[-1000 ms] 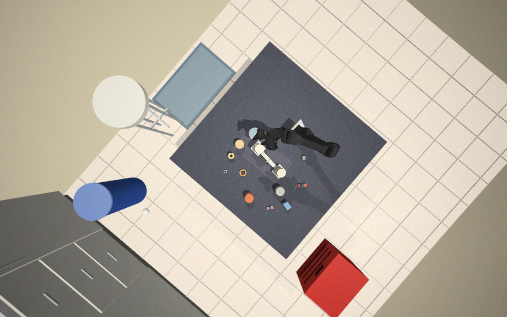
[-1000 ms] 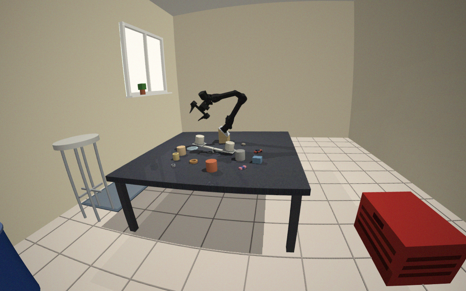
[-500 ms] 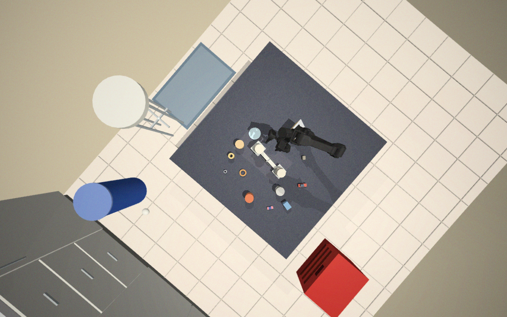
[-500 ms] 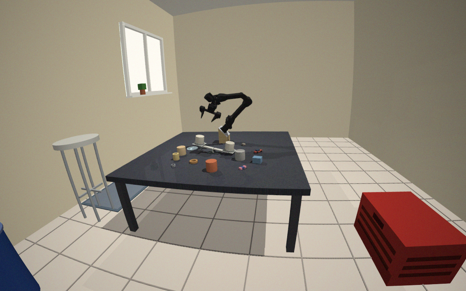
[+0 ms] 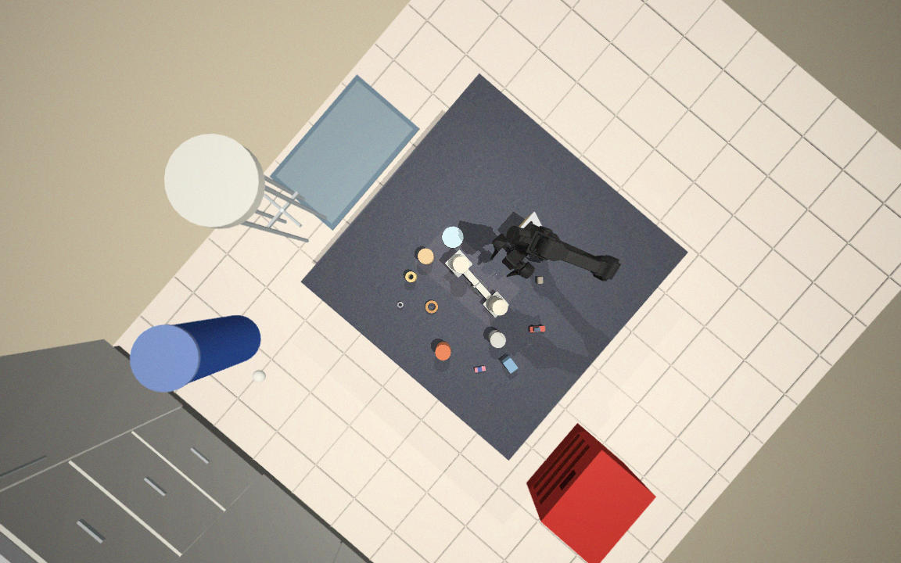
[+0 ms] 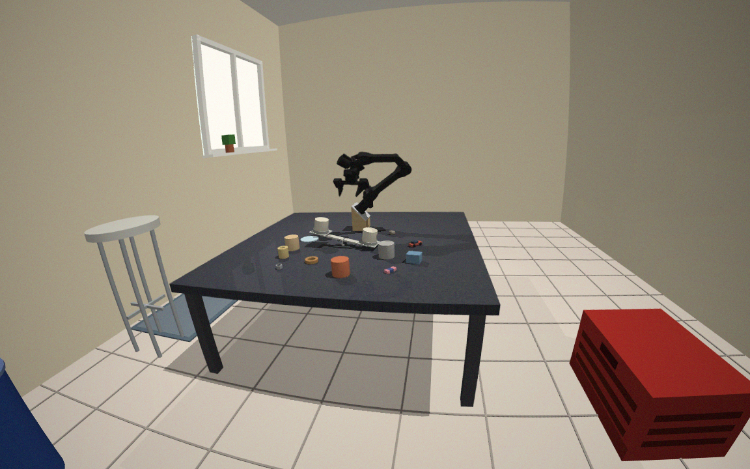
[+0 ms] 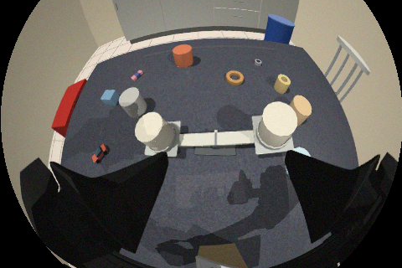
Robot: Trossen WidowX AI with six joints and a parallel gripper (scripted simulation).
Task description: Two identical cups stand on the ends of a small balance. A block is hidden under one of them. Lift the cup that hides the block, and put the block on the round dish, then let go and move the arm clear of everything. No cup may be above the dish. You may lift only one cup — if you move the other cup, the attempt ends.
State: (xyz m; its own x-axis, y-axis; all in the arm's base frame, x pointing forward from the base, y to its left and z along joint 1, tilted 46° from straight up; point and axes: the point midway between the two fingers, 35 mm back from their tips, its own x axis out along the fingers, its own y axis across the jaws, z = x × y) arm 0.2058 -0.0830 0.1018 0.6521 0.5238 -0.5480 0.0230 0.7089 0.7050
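The cream cup lies 100 mm ahead of my gripper tip, 150 mm to the left of it and 180 mm below it. The rest, counted from my gripper tip: grey cylinder (190 mm ahead, 240 mm to the left, 200 mm below); then grey block (100 mm ahead, 130 mm to the left, 200 mm below); then round light blue dish (20 mm ahead, 240 mm to the right, 230 mm below).
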